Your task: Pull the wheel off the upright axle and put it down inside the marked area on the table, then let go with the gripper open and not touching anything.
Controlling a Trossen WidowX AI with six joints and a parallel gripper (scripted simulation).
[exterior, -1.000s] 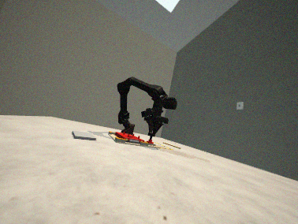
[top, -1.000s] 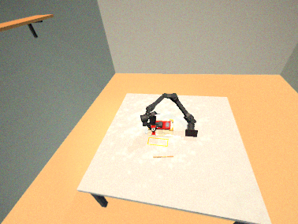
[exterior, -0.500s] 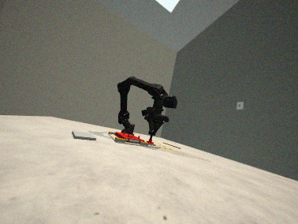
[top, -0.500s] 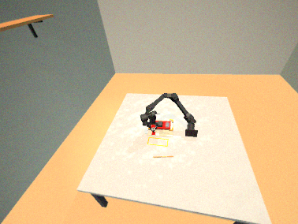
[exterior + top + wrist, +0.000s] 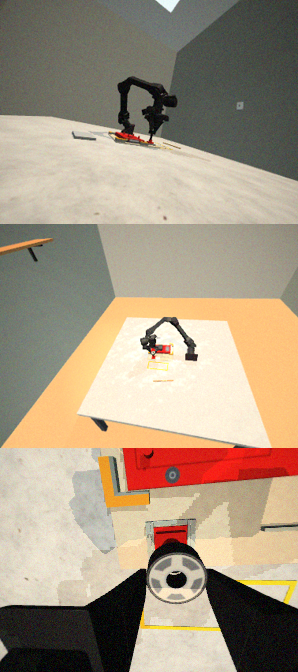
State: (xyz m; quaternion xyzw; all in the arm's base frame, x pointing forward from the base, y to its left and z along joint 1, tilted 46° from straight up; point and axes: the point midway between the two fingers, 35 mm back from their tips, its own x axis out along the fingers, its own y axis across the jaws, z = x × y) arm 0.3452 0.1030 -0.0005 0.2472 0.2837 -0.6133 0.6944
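Now: gripper tip 4 cm above the axle. From my gripper tip the other things lie so: grey wheel: right at my gripper tip.
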